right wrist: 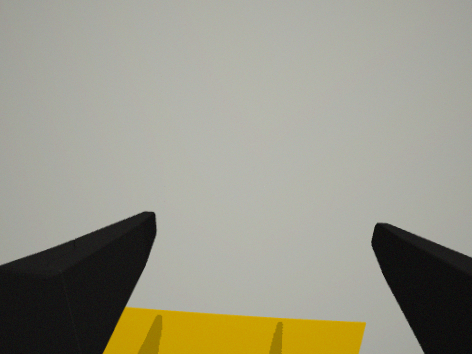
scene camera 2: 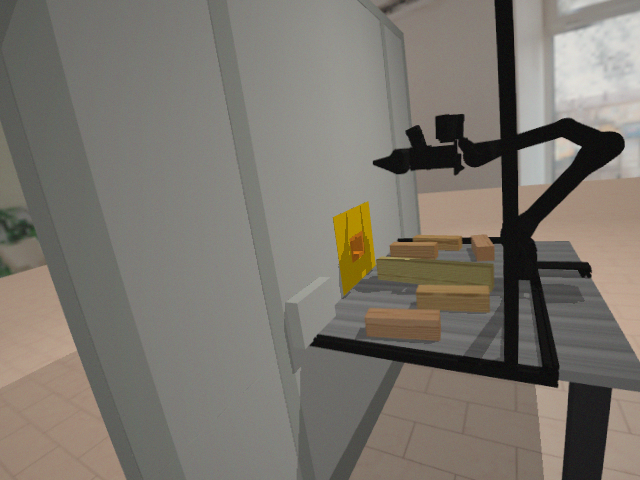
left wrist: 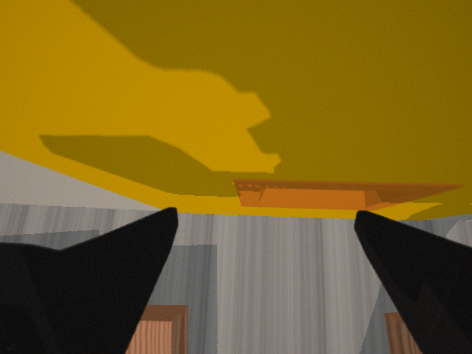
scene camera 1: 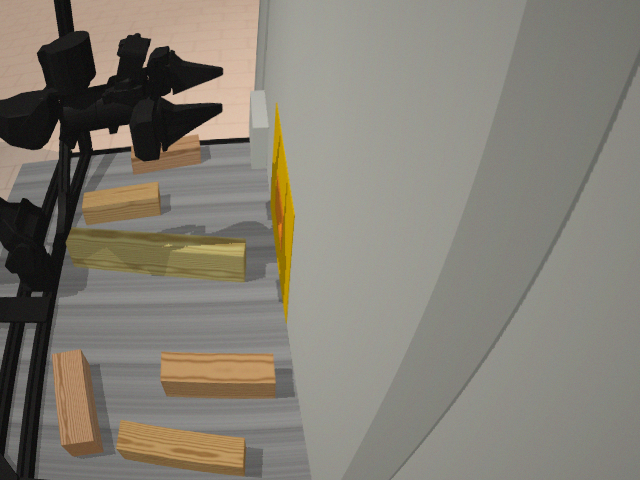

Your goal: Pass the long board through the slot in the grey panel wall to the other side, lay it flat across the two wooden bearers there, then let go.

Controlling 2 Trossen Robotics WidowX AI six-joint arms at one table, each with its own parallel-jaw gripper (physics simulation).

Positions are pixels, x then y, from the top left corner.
Scene:
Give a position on a yellow frame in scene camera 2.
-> At 349, 223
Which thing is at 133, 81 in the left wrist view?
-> A yellow frame.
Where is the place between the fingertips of my right gripper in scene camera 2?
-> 378, 161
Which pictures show my left gripper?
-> The left wrist view only.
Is my left gripper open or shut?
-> Open.

